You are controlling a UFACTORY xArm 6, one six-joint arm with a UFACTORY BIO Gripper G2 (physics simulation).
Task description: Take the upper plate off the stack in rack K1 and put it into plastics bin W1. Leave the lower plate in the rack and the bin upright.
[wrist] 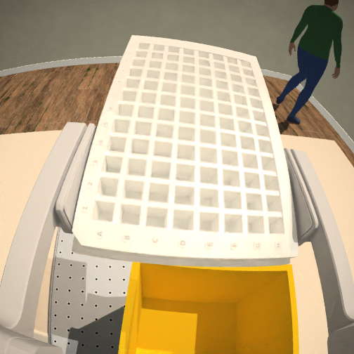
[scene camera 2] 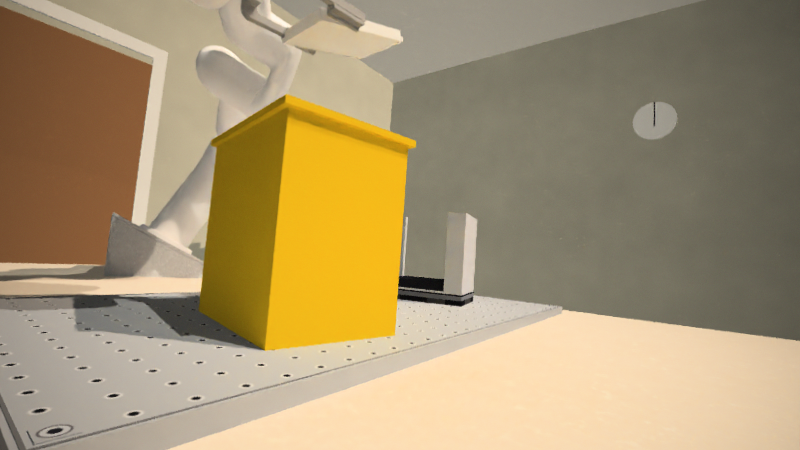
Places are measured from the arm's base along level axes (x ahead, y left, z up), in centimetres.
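Where they show: hand, its tool point: (scene camera 2: 321,29); arm's base, origin of its link: (scene camera 2: 165,241).
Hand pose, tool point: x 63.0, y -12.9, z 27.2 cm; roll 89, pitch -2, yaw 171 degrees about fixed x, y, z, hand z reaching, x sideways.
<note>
Each offset is from my tool point to the top centre of the thing. Level surfaces: height alone.
A white deep-well plate {dz +3.2, dx +0.6, dy +3.3 cm} (scene camera 2: 349,39) (wrist: 185,248) with square wells is held high over the bin, roughly level but a little tilted in the scene view. My gripper (scene camera 2: 310,23) (wrist: 187,192) is shut on the plate, one finger on each long side. The yellow bin W1 {dz -15.6, dx +4.5, dy -4.4 cm} (scene camera 2: 335,223) (wrist: 215,282) stands upright below; in the wrist view its open mouth shows beyond the plate's near edge, and the visible part of its inside holds no plate. Rack K1 and the lower plate cannot be made out in either view.
A perforated grey board {dz -33.6 cm} (scene camera 2: 218,386) (wrist: 90,270) lies under the bin. Behind the bin stands a device with a black base and a white upright block {dz -19.0, dx +0.4, dy +27.9 cm} (scene camera 2: 460,254). The arm's grey base (scene camera 2: 145,251) is at the back left. A person (wrist: 317,35) walks beyond the table.
</note>
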